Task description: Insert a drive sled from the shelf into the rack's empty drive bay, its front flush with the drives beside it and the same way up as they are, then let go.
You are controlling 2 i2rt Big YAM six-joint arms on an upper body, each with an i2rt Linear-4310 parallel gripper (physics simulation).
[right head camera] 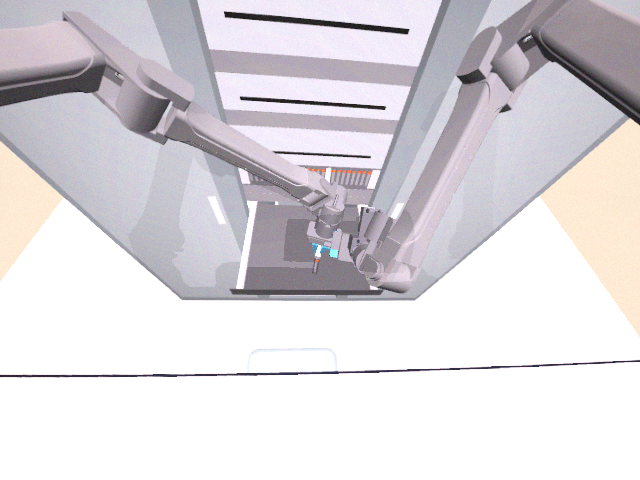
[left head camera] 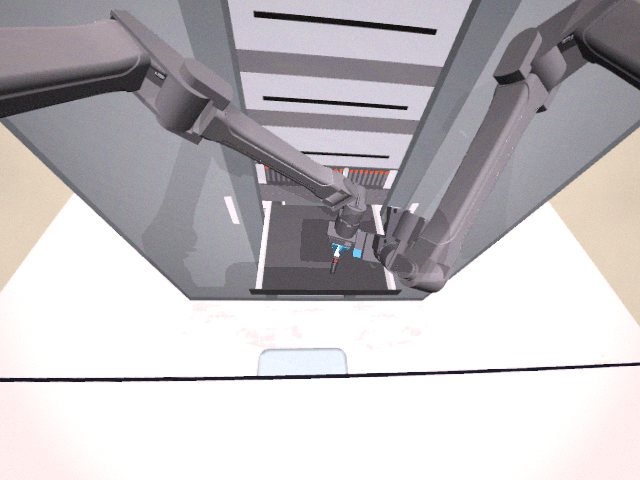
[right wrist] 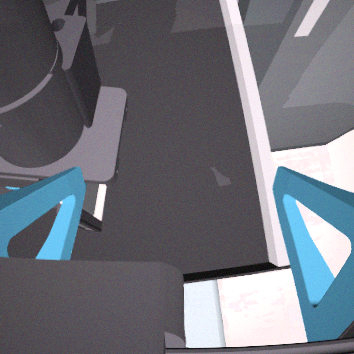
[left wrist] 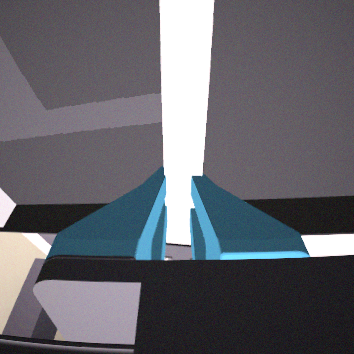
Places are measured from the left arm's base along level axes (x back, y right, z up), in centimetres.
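Where they show: left gripper, fingertip midpoint: [right head camera: 317, 253] [left head camera: 335, 253] [left wrist: 178, 176]; right gripper, fingertip midpoint: [right wrist: 178, 176].
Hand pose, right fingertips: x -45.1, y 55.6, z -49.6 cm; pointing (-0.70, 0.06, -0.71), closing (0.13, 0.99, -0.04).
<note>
After its pixels a point has its place.
My left gripper [left head camera: 345, 251] {x -48.0, y 45.9, z -61.1 cm} is shut on a drive sled [left head camera: 335, 259] {x -44.4, y 45.4, z -58.6 cm}, a narrow white bar with a dark front end and an orange mark. It holds the sled above the dark shelf [left head camera: 315, 248] {x -54.1, y 39.9, z -68.1 cm} inside the rack. In the left wrist view the sled [left wrist: 183, 133] {x -51.4, y 47.0, z -59.9 cm} runs as a white strip between the blue fingers [left wrist: 178, 218]. The rack's row of drives [left head camera: 330, 176], with orange marks along the top, sits behind at the back, partly hidden by the left arm. My right gripper [right wrist: 178, 176] {x -45.1, y 55.6, z -49.6 cm} is open and empty, just right of the left gripper, above the shelf beside a white rail [right wrist: 253, 133] {x -51.3, y 64.2, z -65.5 cm}.
Grey rack posts [left head camera: 232, 154] {x -71.1, y 13.1, z -42.0 cm} and side walls close in on both sides. White rails [left head camera: 262, 242] {x -54.1, y 21.3, z -64.8 cm} edge the shelf. Pale panels with dark slots [left head camera: 335, 103] {x -73.0, y 42.8, z -25.7 cm} stack above the drive row. A pale blue plate [left head camera: 302, 361] {x -26.2, y 37.0, z -147.2 cm} lies on the white surface in front.
</note>
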